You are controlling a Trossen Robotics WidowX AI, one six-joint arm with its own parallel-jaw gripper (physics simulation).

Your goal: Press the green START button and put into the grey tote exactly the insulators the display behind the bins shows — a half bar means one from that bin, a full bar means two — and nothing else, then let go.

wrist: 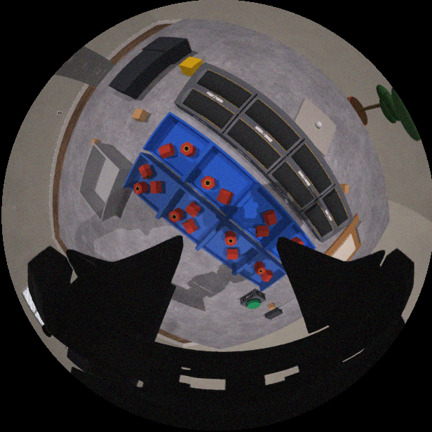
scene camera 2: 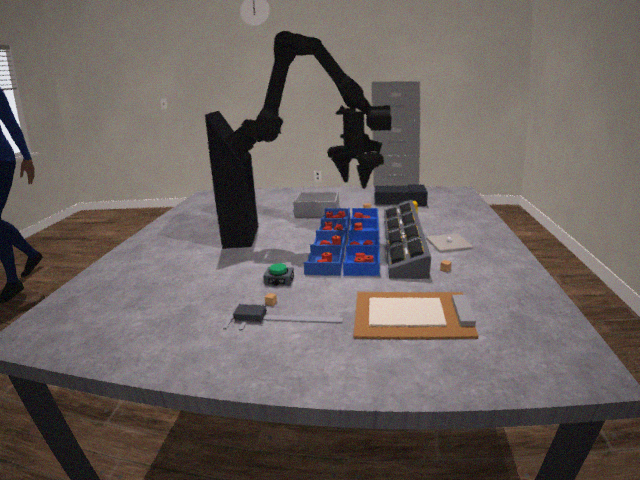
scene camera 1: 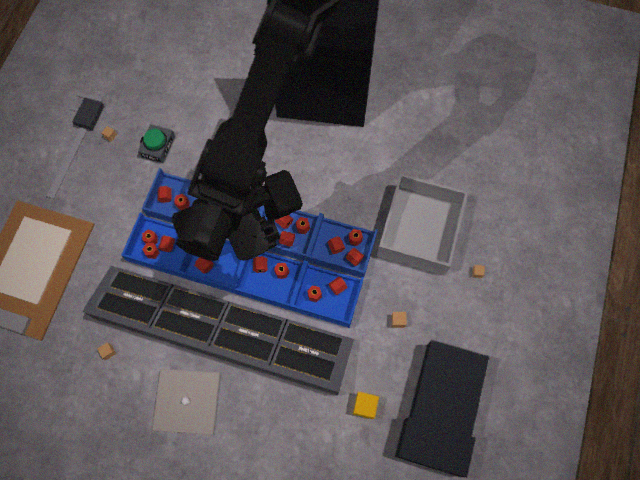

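Pixels of known places: gripper, fingertip midpoint: (scene camera 2: pixel 354 185); arm's base, origin of the base link: (scene camera 2: pixel 233 145).
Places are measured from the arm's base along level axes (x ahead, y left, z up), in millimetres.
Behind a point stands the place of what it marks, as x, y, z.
Note:
The green START button (scene camera 1: pixel 154 138) {163, -253, -255} (scene camera 2: pixel 278 269) {165, -273, -256} (wrist: pixel 253 303) stands on a dark base beside the blue bins (scene camera 1: pixel 289 299) (scene camera 2: pixel 361 269) (wrist: pixel 230 170). The bins form two rows and hold red insulators (scene camera 1: pixel 355 236) (scene camera 2: pixel 363 257) (wrist: pixel 187 148), some upright, some lying. The display (scene camera 1: pixel 345 356) {475, 207, -257} (scene camera 2: pixel 413 269) {481, -247, -271} (wrist: pixel 190 85) has dark windows with no lit bars visible. The grey tote (scene camera 1: pixel 434 188) {131, 292, -254} (scene camera 2: pixel 316 208) {205, 219, -265} (wrist: pixel 91 177) looks empty inside. My gripper (scene camera 2: pixel 355 183) {343, 4, -129} (wrist: pixel 230 242) is open and empty, pointing down high above the bins; in scene camera 1 the arm hides part of them.
A long dark block (scene camera 1: pixel 444 403) {511, 383, -243} (scene camera 2: pixel 400 195) {510, 337, -255} and a yellow cube (scene camera 1: pixel 366 405) {545, 260, -260} (wrist: pixel 191 65) stand beyond the display's right end. Small orange cubes (scene camera 1: pixel 399 319) (scene camera 2: pixel 445 266) lie around. A clipboard (scene camera 2: pixel 403 332) {436, -473, -289}, a beige plate (scene camera 1: pixel 186 418) {642, -29, -287} and a dark device with a rod (scene camera 2: pixel 250 312) {135, -428, -276} lie on the table.

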